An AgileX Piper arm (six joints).
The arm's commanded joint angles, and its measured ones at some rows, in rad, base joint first. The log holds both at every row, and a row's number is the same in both.
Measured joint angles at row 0: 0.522 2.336 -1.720 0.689 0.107 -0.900
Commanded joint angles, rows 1 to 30: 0.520 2.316 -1.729 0.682 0.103 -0.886; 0.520 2.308 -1.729 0.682 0.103 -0.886; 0.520 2.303 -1.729 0.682 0.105 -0.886; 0.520 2.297 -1.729 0.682 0.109 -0.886; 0.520 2.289 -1.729 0.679 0.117 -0.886; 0.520 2.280 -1.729 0.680 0.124 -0.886; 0.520 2.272 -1.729 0.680 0.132 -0.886; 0.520 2.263 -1.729 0.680 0.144 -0.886; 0.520 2.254 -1.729 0.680 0.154 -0.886; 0.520 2.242 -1.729 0.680 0.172 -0.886; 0.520 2.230 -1.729 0.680 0.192 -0.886; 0.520 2.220 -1.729 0.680 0.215 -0.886; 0.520 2.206 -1.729 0.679 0.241 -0.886; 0.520 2.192 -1.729 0.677 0.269 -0.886; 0.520 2.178 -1.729 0.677 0.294 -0.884; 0.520 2.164 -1.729 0.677 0.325 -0.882; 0.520 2.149 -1.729 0.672 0.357 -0.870; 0.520 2.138 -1.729 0.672 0.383 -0.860; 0.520 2.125 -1.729 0.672 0.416 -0.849; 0.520 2.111 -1.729 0.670 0.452 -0.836; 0.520 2.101 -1.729 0.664 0.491 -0.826; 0.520 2.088 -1.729 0.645 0.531 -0.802; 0.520 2.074 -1.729 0.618 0.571 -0.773; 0.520 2.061 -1.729 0.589 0.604 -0.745; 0.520 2.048 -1.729 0.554 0.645 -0.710; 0.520 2.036 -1.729 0.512 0.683 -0.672; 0.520 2.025 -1.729 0.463 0.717 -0.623; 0.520 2.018 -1.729 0.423 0.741 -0.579; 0.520 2.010 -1.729 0.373 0.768 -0.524; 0.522 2.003 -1.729 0.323 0.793 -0.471
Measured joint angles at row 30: 0.522 2.041 -1.720 0.494 0.686 -0.656
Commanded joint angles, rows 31 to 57: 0.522 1.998 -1.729 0.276 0.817 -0.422; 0.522 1.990 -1.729 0.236 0.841 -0.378; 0.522 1.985 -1.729 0.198 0.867 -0.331; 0.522 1.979 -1.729 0.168 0.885 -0.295; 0.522 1.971 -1.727 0.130 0.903 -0.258; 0.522 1.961 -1.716 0.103 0.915 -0.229; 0.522 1.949 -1.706 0.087 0.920 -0.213; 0.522 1.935 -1.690 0.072 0.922 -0.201; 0.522 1.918 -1.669 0.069 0.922 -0.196; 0.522 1.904 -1.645 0.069 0.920 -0.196; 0.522 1.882 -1.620 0.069 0.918 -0.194; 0.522 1.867 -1.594 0.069 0.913 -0.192; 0.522 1.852 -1.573 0.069 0.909 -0.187; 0.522 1.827 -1.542 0.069 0.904 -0.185; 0.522 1.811 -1.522 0.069 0.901 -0.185; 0.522 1.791 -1.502 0.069 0.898 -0.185; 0.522 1.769 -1.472 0.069 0.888 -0.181; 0.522 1.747 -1.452 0.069 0.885 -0.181; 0.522 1.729 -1.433 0.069 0.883 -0.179; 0.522 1.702 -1.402 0.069 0.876 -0.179; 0.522 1.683 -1.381 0.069 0.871 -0.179; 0.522 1.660 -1.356 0.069 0.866 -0.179; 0.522 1.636 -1.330 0.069 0.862 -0.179; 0.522 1.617 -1.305 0.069 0.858 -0.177; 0.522 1.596 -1.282 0.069 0.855 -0.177; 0.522 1.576 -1.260 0.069 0.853 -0.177; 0.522 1.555 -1.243 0.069 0.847 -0.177
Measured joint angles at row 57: 0.522 1.632 -1.313 0.077 0.875 -0.183
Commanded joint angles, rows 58 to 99: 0.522 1.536 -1.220 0.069 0.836 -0.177; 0.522 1.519 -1.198 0.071 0.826 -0.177; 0.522 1.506 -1.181 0.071 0.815 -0.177; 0.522 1.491 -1.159 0.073 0.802 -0.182; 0.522 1.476 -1.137 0.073 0.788 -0.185; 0.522 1.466 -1.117 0.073 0.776 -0.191; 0.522 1.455 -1.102 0.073 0.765 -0.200; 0.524 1.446 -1.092 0.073 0.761 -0.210; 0.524 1.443 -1.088 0.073 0.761 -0.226; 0.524 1.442 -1.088 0.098 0.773 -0.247; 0.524 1.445 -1.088 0.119 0.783 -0.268; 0.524 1.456 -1.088 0.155 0.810 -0.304; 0.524 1.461 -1.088 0.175 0.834 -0.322; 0.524 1.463 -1.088 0.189 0.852 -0.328; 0.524 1.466 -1.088 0.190 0.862 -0.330; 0.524 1.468 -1.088 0.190 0.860 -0.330; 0.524 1.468 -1.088 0.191 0.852 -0.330; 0.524 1.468 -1.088 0.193 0.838 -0.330; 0.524 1.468 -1.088 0.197 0.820 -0.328; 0.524 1.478 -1.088 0.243 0.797 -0.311; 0.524 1.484 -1.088 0.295 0.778 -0.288; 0.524 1.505 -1.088 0.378 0.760 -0.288; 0.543 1.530 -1.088 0.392 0.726 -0.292; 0.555 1.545 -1.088 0.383 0.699 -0.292; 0.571 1.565 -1.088 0.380 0.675 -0.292; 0.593 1.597 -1.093 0.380 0.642 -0.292; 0.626 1.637 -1.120 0.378 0.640 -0.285; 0.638 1.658 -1.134 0.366 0.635 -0.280; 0.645 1.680 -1.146 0.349 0.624 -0.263; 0.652 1.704 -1.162 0.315 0.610 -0.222; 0.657 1.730 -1.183 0.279 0.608 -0.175; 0.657 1.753 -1.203 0.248 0.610 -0.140; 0.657 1.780 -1.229 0.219 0.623 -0.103; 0.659 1.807 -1.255 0.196 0.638 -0.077; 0.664 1.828 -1.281 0.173 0.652 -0.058; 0.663 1.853 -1.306 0.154 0.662 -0.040; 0.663 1.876 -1.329 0.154 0.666 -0.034; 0.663 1.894 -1.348 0.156 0.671 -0.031; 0.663 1.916 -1.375 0.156 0.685 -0.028; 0.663 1.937 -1.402 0.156 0.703 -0.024; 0.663 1.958 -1.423 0.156 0.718 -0.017; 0.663 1.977 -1.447 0.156 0.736 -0.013
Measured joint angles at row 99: 0.660 1.912 -1.359 0.171 0.683 -0.041
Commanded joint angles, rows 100 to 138: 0.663 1.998 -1.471 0.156 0.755 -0.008; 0.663 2.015 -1.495 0.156 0.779 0.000; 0.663 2.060 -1.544 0.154 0.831 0.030; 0.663 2.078 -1.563 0.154 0.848 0.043; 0.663 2.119 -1.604 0.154 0.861 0.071; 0.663 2.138 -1.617 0.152 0.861 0.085; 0.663 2.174 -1.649 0.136 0.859 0.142; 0.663 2.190 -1.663 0.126 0.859 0.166; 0.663 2.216 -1.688 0.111 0.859 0.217; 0.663 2.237 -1.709 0.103 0.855 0.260; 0.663 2.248 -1.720 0.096 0.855 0.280; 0.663 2.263 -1.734 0.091 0.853 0.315; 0.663 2.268 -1.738 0.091 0.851 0.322; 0.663 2.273 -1.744 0.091 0.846 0.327; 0.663 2.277 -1.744 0.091 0.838 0.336; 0.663 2.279 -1.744 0.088 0.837 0.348; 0.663 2.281 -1.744 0.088 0.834 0.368; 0.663 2.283 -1.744 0.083 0.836 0.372; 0.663 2.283 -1.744 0.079 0.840 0.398; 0.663 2.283 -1.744 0.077 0.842 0.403; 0.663 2.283 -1.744 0.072 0.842 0.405; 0.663 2.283 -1.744 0.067 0.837 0.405; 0.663 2.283 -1.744 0.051 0.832 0.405; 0.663 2.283 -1.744 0.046 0.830 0.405; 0.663 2.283 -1.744 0.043 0.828 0.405; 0.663 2.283 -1.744 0.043 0.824 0.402; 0.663 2.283 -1.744 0.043 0.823 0.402; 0.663 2.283 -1.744 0.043 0.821 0.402; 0.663 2.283 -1.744 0.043 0.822 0.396; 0.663 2.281 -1.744 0.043 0.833 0.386; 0.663 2.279 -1.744 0.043 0.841 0.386; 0.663 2.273 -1.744 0.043 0.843 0.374; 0.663 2.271 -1.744 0.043 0.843 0.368; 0.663 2.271 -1.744 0.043 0.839 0.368; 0.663 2.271 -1.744 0.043 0.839 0.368; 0.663 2.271 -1.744 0.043 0.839 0.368; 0.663 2.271 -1.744 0.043 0.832 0.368; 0.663 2.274 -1.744 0.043 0.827 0.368; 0.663 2.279 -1.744 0.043 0.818 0.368
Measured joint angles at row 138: 0.662 2.282 -1.734 0.054 0.841 0.378
